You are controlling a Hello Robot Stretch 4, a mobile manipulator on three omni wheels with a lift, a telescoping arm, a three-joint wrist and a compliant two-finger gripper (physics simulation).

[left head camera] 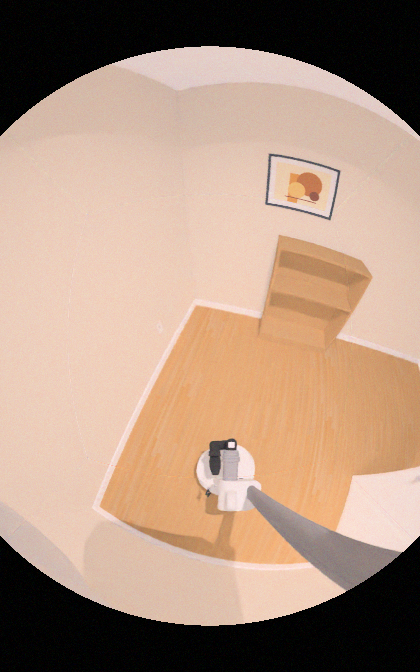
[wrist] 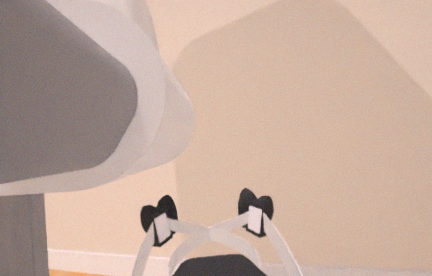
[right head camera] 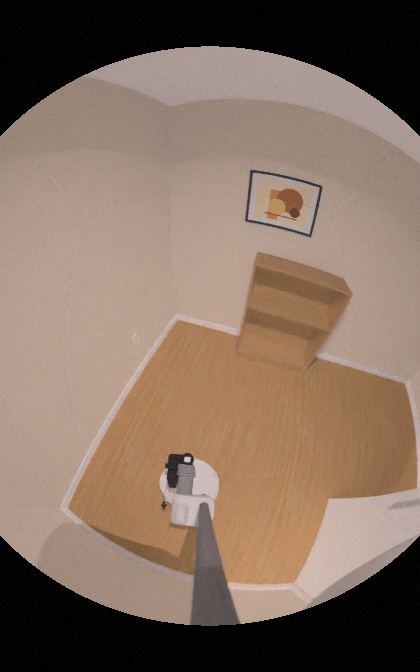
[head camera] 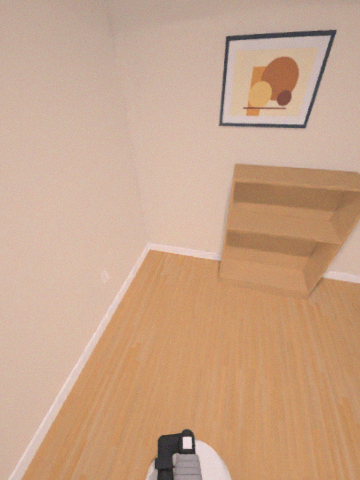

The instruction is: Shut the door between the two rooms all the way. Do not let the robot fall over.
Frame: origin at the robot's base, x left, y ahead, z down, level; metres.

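Seen in the pictures: gripper, fingertip midpoint: (left head camera: 215, 496) (wrist: 207, 207).
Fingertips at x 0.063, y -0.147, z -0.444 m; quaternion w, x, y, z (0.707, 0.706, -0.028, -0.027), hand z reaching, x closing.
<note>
A point is followed by its place in that frame.
The door (left head camera: 372, 510) {y -0.554, x -1.091, z -0.369 m} (right head camera: 360, 525) {y -0.470, x -1.120, z -0.471 m} is a pale panel at the lower right of both side head views. It stands out from the wall into the room, with part of a grey handle (right head camera: 404, 504) at the right edge of the right head view. The door's far part is cut off. My gripper (wrist: 207, 207) {y -0.147, x 0.063, z -0.444 m} (left head camera: 208, 493) {y -0.147, x 0.063, z -0.444 m} (right head camera: 164, 505) {y -0.147, x 0.063, z -0.444 m} is open, with its two dark fingertips apart and nothing between them. It is folded in beside my round white base, on the side away from the door, and faces a beige wall. The door does not show in the wrist view.
A wooden bookshelf (head camera: 285, 231) {y 1.230, x -0.755, z -0.648 m} (left head camera: 312, 295) {y 1.245, x -0.718, z -0.648 m} (right head camera: 294, 310) {y 1.304, x -0.784, z -0.648 m} stands against the far wall under a framed picture (head camera: 275, 80) {y 1.549, x -0.567, z -1.517 m} (left head camera: 302, 187) {y 1.557, x -0.541, z -1.478 m} (right head camera: 283, 203) {y 1.555, x -0.545, z -1.484 m}. A long wall with a white skirting board (head camera: 75, 371) {y 0.536, x 0.741, z -0.043 m} runs along the left. Another wall is close behind my base.
</note>
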